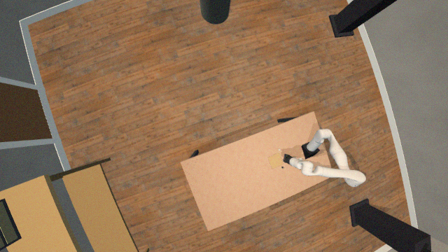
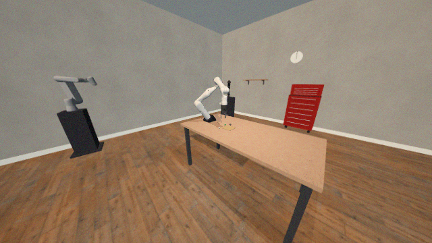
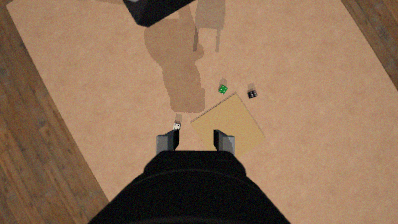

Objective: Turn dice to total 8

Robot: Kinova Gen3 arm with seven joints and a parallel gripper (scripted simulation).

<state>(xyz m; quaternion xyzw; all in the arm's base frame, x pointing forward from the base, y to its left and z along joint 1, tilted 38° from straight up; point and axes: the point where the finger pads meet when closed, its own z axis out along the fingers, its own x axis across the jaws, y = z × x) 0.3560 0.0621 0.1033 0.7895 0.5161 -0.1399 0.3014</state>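
My hand is 150 mm above the white die, 50 mm to the left of it and 20 mm past it. The rest, counted from my hand: black die 160 mm to the left, 150 mm below, 20 mm behind; green die 150 mm below, 100 mm to the left, 60 mm behind; tan mat 150 mm below, 70 mm to the left, 40 mm ahead.
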